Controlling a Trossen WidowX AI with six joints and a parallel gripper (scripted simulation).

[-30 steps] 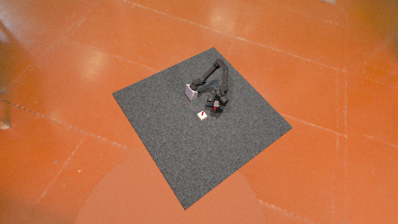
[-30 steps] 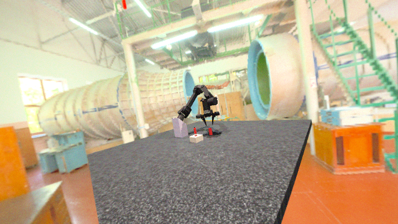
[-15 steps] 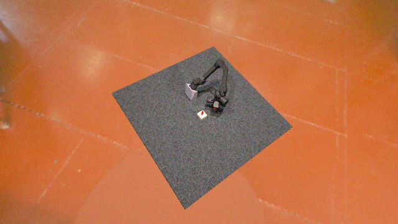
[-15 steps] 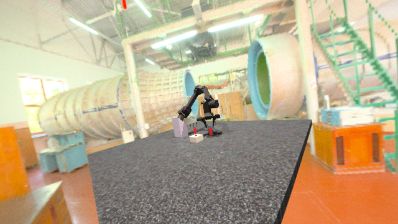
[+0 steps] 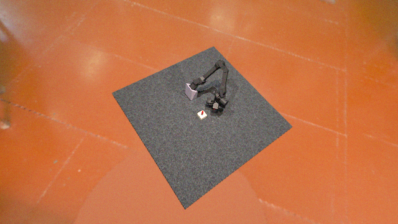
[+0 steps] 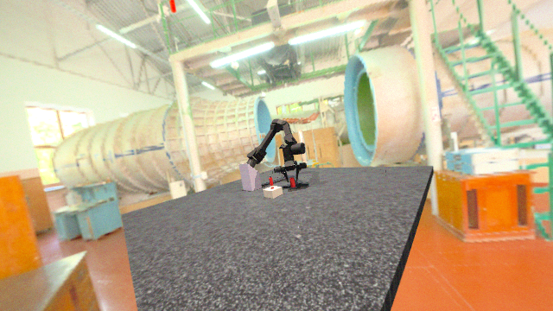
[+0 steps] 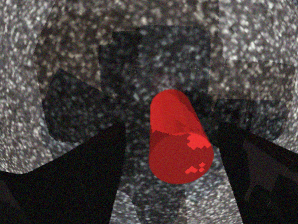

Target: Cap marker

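The red cap is right at my gripper tip. Also, from my gripper tip: holder block: 20 mm ahead, 160 mm to the right, 10 mm below.
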